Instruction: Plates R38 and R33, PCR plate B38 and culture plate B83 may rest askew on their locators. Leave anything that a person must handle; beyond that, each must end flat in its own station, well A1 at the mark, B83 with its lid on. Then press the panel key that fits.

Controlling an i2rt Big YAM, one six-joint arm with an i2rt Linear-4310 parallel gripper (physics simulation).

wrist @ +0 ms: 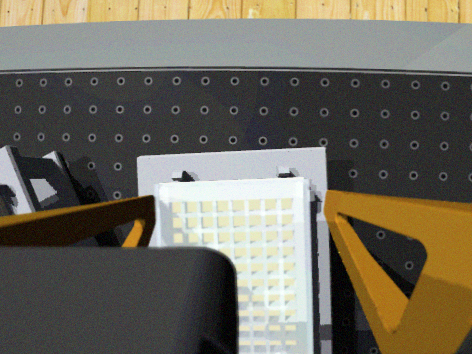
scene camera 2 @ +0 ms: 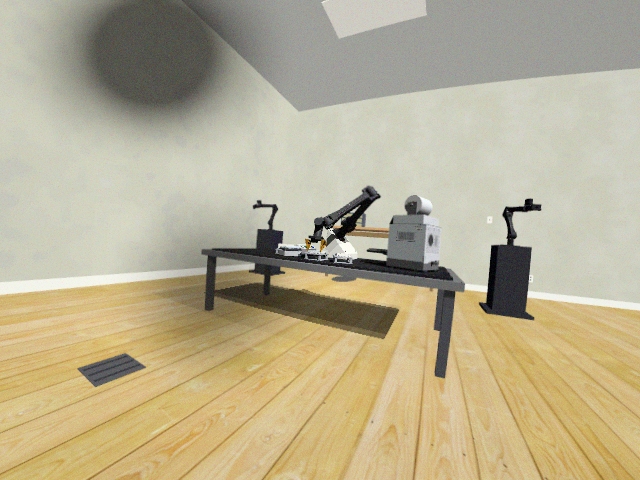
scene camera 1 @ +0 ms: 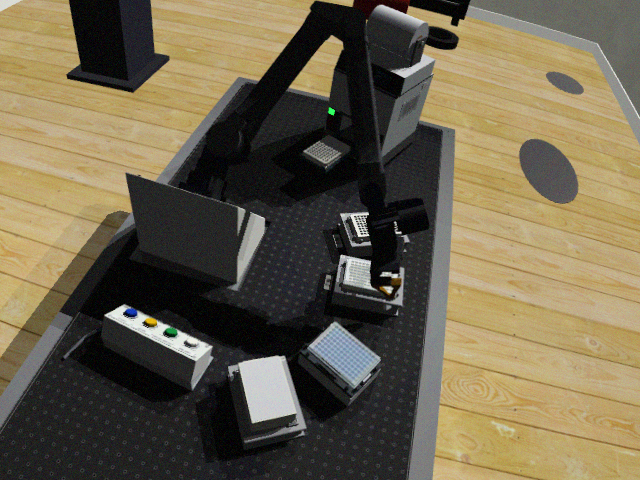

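My gripper (scene camera 1: 391, 285) (scene camera 2: 315, 248) (wrist: 239, 203) is open, its orange fingers on either side of a pale plate with square, yellowish wells (scene camera 1: 356, 272) (wrist: 250, 220). That plate sits on a light station (scene camera 1: 366, 301) (wrist: 230, 164) and looks slightly turned on it. The gripper holds nothing; the wrist housing hides part of the plate. Behind it, another white welled plate (scene camera 1: 358, 226) sits on its station, partly hidden by the arm. A blue welled plate (scene camera 1: 343, 351) and a plain white-topped plate (scene camera 1: 266, 390) sit on angled stations. The panel (scene camera 1: 149, 346) has blue, yellow, green and white keys. Plate names are not readable.
A grey slanted screen (scene camera 1: 188, 235) stands left of the stations. A tall grey instrument (scene camera 1: 408, 111) (scene camera 2: 408, 240) stands at the far end, near a small block (scene camera 1: 325, 152) with wells. A dark fixture (wrist: 30, 180) lies left of the fingers. The table edge (wrist: 225, 47) runs beyond the plate.
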